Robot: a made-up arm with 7 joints.
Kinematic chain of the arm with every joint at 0, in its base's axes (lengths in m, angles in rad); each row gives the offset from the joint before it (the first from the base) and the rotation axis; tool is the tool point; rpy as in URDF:
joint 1: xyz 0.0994 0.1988 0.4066 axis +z
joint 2: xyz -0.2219 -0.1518 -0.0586 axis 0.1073 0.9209 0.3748
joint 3: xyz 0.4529 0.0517 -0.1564 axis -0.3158 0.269 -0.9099
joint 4: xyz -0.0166 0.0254 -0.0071 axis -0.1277 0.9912 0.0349
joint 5: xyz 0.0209 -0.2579 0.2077 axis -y
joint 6: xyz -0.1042 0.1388 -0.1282 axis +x
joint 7: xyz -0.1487 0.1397 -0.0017 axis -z
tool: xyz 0.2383 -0.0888 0.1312 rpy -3.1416 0 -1.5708
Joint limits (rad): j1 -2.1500..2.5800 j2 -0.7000..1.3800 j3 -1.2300..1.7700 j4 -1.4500..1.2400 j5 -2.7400..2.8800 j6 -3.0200..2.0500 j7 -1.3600..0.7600
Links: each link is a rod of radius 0.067 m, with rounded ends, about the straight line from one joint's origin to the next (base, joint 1, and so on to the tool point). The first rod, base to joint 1, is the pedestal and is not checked.
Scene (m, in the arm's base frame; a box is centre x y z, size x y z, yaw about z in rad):
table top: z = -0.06
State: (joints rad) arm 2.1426 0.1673 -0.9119 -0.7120 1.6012 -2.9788 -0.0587
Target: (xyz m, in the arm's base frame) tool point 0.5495 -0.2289 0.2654
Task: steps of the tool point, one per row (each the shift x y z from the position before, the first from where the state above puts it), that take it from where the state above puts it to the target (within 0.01 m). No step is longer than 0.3 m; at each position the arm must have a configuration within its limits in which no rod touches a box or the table.
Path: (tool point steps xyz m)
1: 0.2391 -0.0300 0.0294
2: 0.2061 -0.1451 0.0022
3: 0.1191 -0.2278 -0.0265
4: 0.0046 -0.2555 -0.0540
5: -0.1037 -0.2236 -0.0780

